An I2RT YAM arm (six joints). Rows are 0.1 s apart.
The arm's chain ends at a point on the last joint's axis. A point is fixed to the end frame.
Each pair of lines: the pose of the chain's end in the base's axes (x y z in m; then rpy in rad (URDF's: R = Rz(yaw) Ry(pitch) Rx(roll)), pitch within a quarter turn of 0, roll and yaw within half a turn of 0), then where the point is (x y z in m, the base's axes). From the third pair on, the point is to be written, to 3 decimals.
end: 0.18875, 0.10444, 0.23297, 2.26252, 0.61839, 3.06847
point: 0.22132 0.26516 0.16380
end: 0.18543, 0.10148, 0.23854, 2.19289, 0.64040, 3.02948
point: 0.21942 0.26575 0.17905
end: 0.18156, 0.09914, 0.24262, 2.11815, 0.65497, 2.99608
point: 0.215 0.267 0.193
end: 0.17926, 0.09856, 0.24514, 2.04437, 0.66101, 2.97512
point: 0.209 0.270 0.206
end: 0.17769, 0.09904, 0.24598, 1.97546, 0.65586, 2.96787
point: 0.202 0.273 0.216
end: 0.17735, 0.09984, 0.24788, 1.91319, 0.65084, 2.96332
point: 0.196 0.276 0.227
